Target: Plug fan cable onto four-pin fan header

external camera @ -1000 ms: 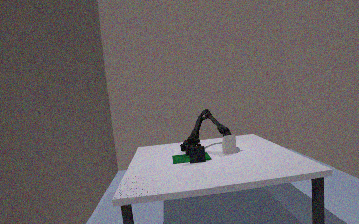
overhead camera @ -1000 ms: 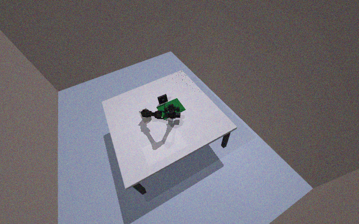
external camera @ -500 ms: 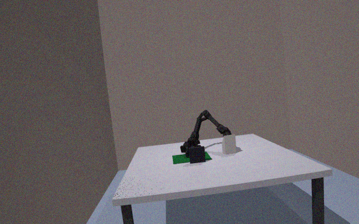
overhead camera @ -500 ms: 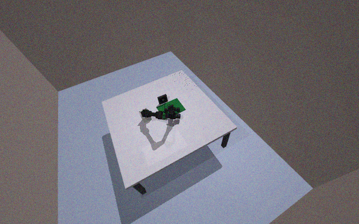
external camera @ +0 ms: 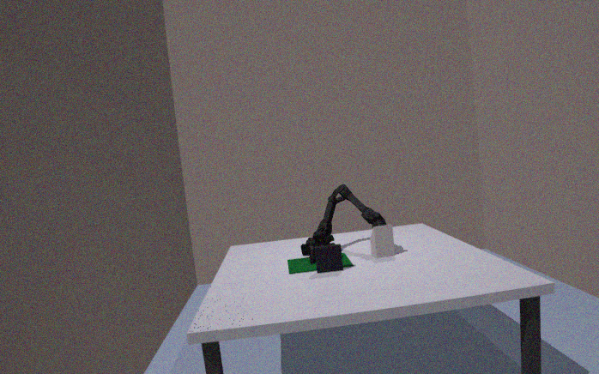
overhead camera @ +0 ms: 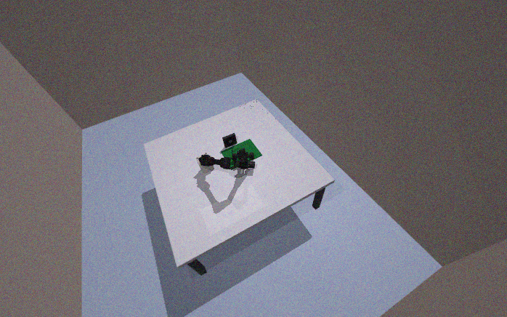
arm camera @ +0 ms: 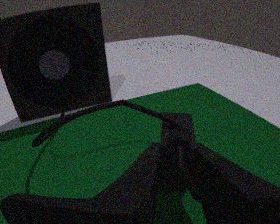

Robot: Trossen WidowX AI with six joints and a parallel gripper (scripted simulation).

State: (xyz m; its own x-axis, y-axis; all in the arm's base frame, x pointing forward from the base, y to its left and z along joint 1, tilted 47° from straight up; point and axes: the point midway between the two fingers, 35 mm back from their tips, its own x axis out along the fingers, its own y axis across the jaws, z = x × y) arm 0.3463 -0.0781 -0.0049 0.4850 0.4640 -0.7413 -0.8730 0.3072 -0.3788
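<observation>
The dark plug is 1 cm below my gripper tip. Also, from my gripper tip: black fan (15 cm to the left, 5 cm behind, 3 cm above); green board (5 cm below, 2 cm behind, 1 cm to the left).
</observation>
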